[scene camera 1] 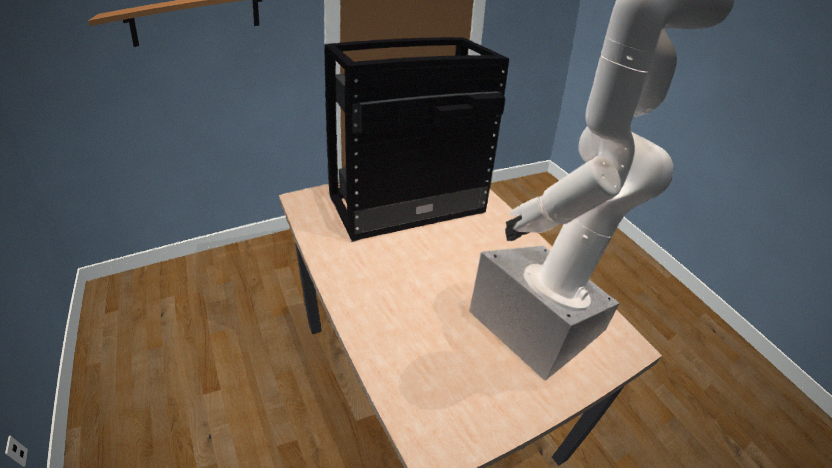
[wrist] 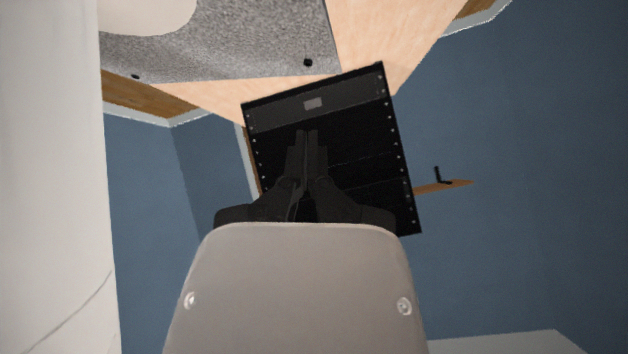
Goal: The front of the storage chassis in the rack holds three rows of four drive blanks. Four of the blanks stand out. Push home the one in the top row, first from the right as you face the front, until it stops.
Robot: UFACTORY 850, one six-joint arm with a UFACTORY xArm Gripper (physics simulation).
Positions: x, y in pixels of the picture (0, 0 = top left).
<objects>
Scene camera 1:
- my gripper: 508, 235
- black rack: 421, 133
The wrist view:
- my gripper: 308, 142
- black rack: 353, 112
</objects>
